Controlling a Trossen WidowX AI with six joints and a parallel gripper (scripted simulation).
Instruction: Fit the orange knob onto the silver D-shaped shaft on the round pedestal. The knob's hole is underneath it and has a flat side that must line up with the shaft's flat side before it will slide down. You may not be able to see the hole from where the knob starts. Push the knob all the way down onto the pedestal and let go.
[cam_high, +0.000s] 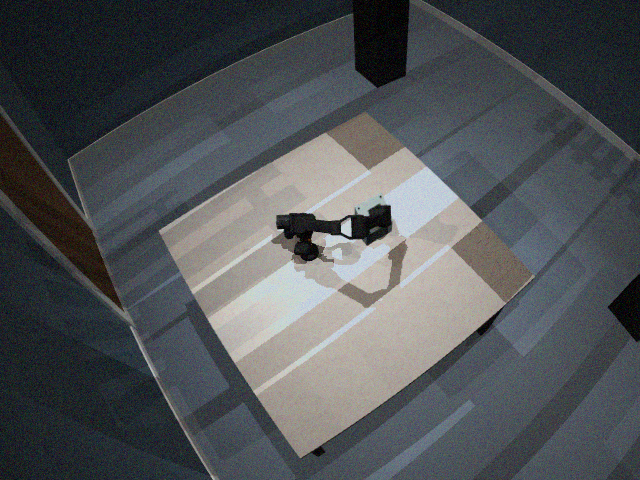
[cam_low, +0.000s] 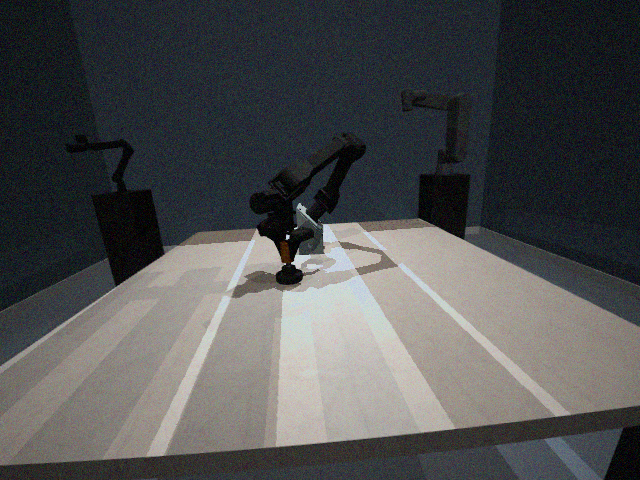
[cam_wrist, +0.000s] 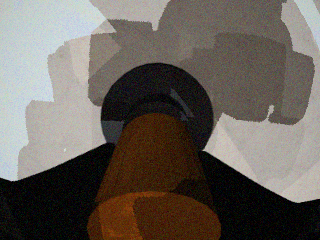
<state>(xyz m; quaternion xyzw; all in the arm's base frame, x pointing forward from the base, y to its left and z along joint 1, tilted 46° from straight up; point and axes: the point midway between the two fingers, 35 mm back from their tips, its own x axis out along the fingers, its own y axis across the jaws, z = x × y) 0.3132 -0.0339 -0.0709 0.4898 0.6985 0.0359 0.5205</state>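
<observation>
Now: the orange knob 30 mm above my gripper tip. From my gripper tip the other things lie so: round pedestal 40 mm below.
</observation>
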